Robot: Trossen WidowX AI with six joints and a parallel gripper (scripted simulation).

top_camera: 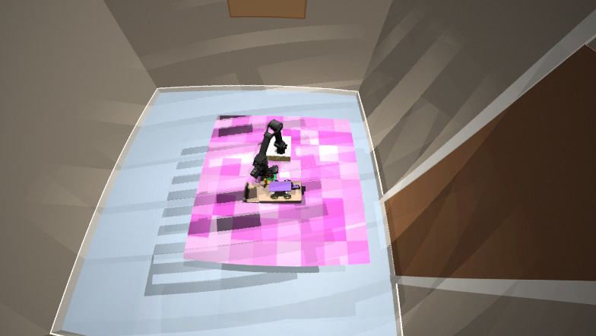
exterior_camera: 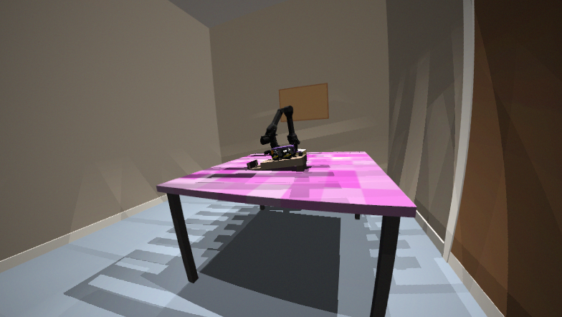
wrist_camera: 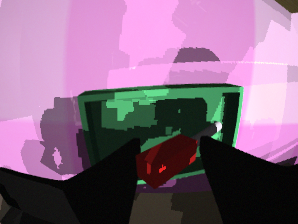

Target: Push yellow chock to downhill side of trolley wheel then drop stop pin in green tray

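My gripper tip is now 10 mm to the right of the red-headed stop pin. Also, from my gripper tip: green tray: 40 mm below; ramp: 150 mm ahead, 80 mm to the left, 20 mm above; yellow chock: 80 mm ahead, 60 mm above.
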